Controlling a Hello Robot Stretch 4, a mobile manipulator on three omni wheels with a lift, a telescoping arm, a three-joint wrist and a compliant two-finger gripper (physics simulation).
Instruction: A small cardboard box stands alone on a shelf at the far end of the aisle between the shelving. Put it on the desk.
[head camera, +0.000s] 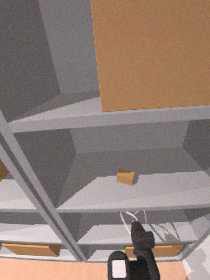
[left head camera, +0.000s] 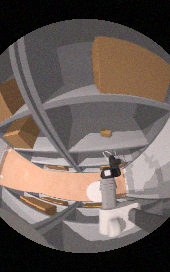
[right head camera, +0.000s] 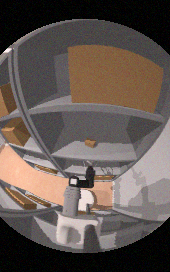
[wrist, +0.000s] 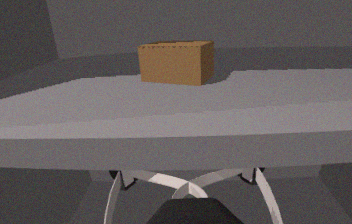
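Small cardboard box (wrist: 173, 62), 28 cm from the lens.
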